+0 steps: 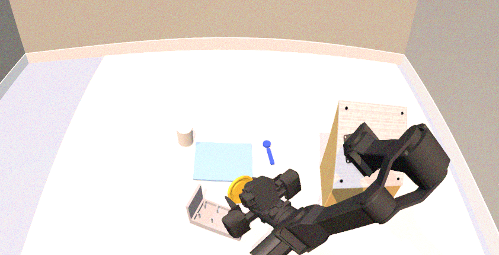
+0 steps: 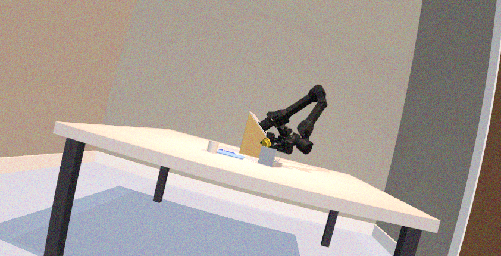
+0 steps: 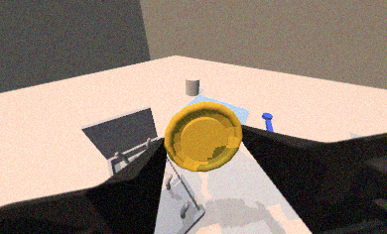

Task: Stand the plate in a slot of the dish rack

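Right now my gripper tip is 6 cm above the grey dish rack, 5 cm short of it and 4 cm to the right of it. Also, from my gripper tip: blue spoon: 18 cm to the right, 10 cm behind, 8 cm below; then yellow plate: 1 cm to the left; then light blue mat: 15 cm to the right, 8 cm below, 3 cm ahead.
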